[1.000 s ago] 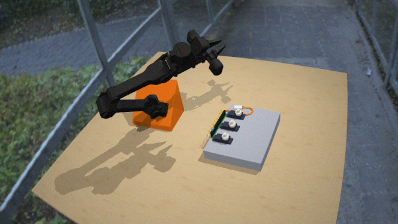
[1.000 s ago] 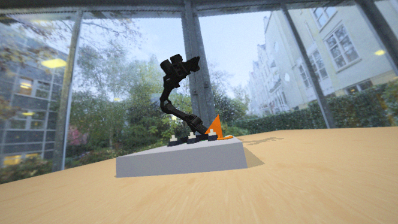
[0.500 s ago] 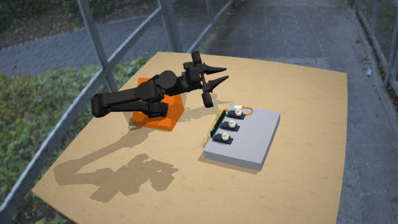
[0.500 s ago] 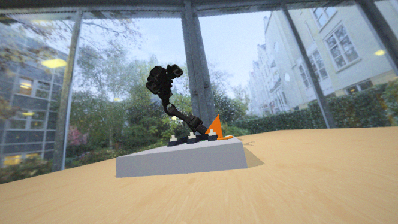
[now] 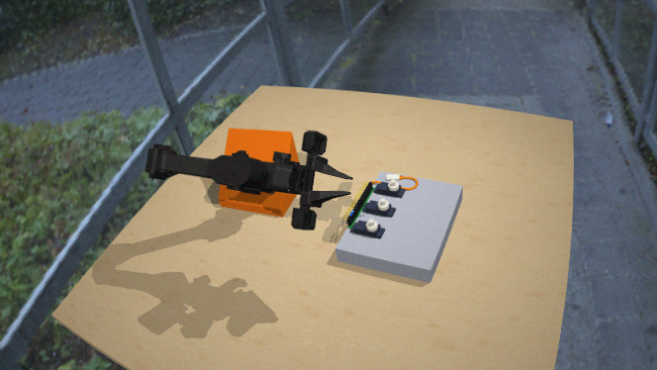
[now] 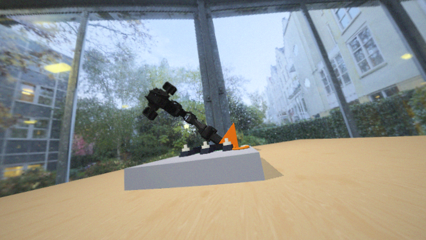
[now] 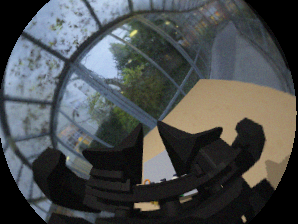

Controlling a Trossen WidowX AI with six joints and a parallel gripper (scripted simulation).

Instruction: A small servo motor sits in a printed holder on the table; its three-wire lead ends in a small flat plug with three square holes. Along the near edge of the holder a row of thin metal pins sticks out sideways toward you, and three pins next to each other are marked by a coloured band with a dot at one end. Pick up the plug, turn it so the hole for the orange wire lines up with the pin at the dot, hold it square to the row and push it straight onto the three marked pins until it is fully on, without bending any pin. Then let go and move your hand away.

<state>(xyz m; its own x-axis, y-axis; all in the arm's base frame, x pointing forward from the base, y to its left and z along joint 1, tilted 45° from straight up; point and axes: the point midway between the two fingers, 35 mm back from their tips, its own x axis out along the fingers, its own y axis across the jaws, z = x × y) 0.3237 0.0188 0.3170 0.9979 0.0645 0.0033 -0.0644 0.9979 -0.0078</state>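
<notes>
Right now the grey printed holder is 70 mm ahead of my gripper tip, 200 mm to the left of it and 280 mm below it.
</notes>
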